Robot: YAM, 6 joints.
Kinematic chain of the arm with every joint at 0, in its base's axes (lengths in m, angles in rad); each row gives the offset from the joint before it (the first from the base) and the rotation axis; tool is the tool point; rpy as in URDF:
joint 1: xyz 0 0 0.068 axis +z
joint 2: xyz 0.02 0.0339 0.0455 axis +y
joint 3: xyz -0.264 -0.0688 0 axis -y
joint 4: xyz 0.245 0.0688 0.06 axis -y
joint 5: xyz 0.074 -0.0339 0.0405 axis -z
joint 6: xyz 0.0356 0 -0.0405 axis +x
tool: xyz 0 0 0 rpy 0 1.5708 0
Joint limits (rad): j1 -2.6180..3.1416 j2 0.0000..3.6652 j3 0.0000..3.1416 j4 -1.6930..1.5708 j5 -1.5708..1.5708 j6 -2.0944..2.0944
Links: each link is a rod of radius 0.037 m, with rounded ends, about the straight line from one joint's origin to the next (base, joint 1, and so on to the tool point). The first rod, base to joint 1, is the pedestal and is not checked.
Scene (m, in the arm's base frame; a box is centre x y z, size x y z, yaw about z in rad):
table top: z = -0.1
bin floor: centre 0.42 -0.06 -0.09 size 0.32 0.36 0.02 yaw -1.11
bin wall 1: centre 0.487 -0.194 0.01 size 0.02 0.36 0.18 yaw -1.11
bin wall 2: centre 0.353 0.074 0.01 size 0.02 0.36 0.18 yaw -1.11
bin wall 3: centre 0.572 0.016 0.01 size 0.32 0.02 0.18 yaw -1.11
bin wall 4: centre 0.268 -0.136 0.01 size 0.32 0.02 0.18 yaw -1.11
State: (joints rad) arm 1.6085 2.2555 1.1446 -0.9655 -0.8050 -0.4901
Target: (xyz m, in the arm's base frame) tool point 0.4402 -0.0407 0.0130
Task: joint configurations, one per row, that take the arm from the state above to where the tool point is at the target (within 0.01 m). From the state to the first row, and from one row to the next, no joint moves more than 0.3 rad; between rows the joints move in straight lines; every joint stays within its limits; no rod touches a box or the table.
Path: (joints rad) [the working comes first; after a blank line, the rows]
Joints at the target: -0.1419 2.5268 1.6457 -0.6535 -0.6654 -0.4901
Straight joint move there: touches bin wall 2.

1: 1.3165 2.2210 1.2401 -0.9274 -0.7863 -0.4901
2: 1.0244 2.1865 1.3357 -0.8893 -0.7677 -0.4901
3: 0.7324 2.1521 1.4312 -0.8512 -0.7490 -0.4901
4: 0.4404 2.1176 1.5268 -0.8131 -0.7303 -0.4901
5: 0.1484 2.0831 1.6223 -0.7750 -0.7116 -0.4901
6: -0.1437 2.0486 1.7179 -0.7370 -0.6930 -0.4901
7: -0.1428 2.2877 1.6818 -0.6952 -0.6792 -0.4901
8: -0.1419 2.5268 1.6457 -0.6535 -0.6654 -0.4901

